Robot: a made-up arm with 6 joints.
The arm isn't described. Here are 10 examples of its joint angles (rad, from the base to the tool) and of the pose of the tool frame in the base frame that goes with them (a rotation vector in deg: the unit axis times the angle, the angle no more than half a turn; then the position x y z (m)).
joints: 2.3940 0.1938 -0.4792 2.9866 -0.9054 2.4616
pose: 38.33 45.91 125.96 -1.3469 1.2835 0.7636
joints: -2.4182 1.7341 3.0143 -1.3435 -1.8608 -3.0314
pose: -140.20 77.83 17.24 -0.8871 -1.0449 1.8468
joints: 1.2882 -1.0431 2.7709 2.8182 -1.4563 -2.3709
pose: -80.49 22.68 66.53 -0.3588 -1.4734 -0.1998
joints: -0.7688 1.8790 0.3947 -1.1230 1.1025 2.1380
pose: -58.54 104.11 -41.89 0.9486 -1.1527 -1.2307
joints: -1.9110 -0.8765 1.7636 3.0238 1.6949 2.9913
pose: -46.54 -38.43 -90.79 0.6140 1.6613 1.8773
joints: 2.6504 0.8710 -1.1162 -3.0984 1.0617 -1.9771
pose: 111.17 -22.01 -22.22 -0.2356 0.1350 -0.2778
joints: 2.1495 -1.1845 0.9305 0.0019 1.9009 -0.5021
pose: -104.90 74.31 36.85 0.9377 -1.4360 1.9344
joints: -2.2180 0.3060 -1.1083 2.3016 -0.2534 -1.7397
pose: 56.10 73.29 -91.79 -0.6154 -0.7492 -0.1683
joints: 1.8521 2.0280 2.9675 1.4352 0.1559 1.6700
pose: -69.56 -111.51 -43.08 -0.5439 1.7659 1.6711
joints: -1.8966 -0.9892 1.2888 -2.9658 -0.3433 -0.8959
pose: 55.44 -0.01 73.98 0.6056 1.7538 2.1901
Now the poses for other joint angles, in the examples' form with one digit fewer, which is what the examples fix.
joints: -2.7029 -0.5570 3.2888 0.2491 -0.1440 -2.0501
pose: -79.6 9.5 44.2 1.316 0.626 0.140
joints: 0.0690 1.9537 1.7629 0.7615 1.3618 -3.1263
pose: 118.7 44.1 81.6 2.590 0.321 0.303
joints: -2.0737 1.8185 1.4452 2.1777 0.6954 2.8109
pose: 102.3 -39.3 -86.8 -1.183 -2.380 -0.117
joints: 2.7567 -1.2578 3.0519 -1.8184 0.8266 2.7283
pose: 151.7 52.0 -44.3 1.124 -0.294 -0.686
